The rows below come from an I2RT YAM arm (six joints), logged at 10 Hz.
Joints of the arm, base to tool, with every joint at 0 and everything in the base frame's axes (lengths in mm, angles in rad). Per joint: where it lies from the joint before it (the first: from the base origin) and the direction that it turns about. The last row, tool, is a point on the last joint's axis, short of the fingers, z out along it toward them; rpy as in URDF.
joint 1: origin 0 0 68 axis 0 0 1
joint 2: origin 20 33.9 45.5 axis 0 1 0
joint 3: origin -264 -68.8 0 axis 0 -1 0
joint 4: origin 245 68.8 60 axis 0 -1 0
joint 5: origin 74 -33.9 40.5 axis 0 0 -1
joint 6: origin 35.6 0 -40.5 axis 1 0 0
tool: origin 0 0 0 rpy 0 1.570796 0
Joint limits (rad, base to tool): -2.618..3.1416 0..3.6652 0..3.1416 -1.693..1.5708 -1.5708..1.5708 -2.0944..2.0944
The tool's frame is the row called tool.
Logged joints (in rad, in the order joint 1, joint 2, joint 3, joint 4, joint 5, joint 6), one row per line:
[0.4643, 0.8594, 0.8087, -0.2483, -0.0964, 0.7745]
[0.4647, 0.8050, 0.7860, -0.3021, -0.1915, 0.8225]
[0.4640, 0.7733, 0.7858, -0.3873, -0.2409, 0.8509]
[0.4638, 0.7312, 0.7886, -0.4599, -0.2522, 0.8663]
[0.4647, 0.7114, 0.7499, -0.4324, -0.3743, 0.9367]
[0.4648, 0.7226, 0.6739, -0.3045, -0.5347, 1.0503]
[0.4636, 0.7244, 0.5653, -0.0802, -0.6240, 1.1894]
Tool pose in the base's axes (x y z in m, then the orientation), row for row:
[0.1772, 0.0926, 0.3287, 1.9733, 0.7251, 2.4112]
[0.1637, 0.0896, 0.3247, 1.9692, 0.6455, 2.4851]
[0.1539, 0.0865, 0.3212, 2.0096, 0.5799, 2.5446]
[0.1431, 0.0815, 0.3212, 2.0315, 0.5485, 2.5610]
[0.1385, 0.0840, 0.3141, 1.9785, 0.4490, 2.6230]
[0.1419, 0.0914, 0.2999, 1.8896, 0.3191, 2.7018]
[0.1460, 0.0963, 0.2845, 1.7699, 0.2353, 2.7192]
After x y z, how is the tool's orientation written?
As angles about the fixed x, y, z axes (roll, pitch, yaw), in radians.
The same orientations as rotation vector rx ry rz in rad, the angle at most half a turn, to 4 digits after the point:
[0.2359, 1.9648, 0.9253]
[0.2222, 2.0170, 1.0316]
[0.2330, 2.0874, 1.0721]
[0.2505, 2.1203, 1.0802]
[0.2387, 2.1551, 1.2369]
[0.2276, 2.1792, 1.4592]
[0.2445, 2.1207, 1.6476]

